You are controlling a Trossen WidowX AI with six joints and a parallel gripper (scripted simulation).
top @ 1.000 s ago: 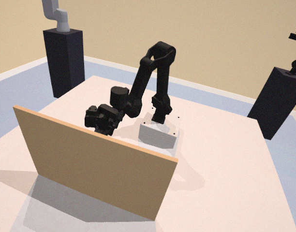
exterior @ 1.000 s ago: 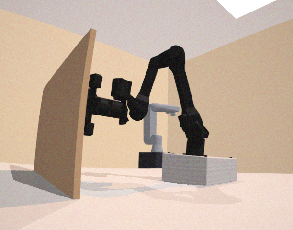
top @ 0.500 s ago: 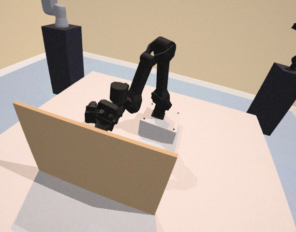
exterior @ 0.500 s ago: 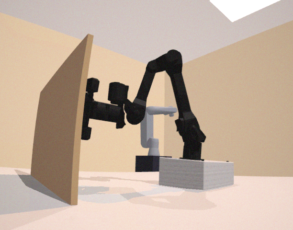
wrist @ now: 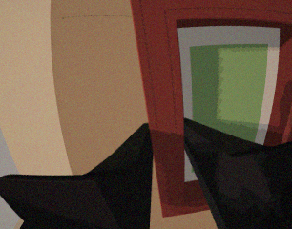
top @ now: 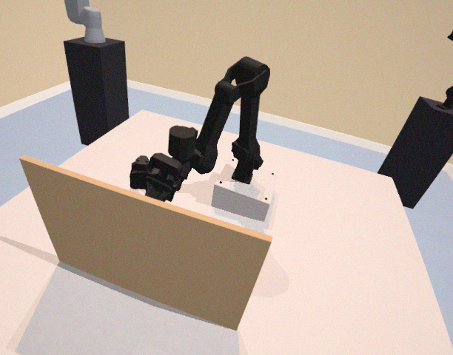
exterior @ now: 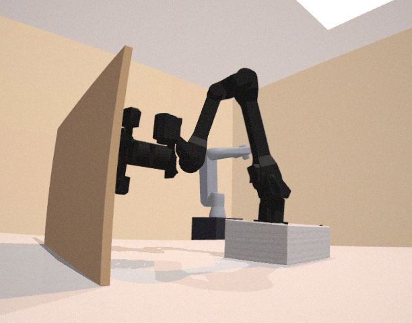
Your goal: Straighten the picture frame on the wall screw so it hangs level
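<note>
The picture frame lies 1 cm ahead of my gripper tip, 1 cm to the right of it and 5 cm below it. Round my gripper tip: tan wall board: 2 cm ahead, 1 cm to the left, 7 cm below.
</note>
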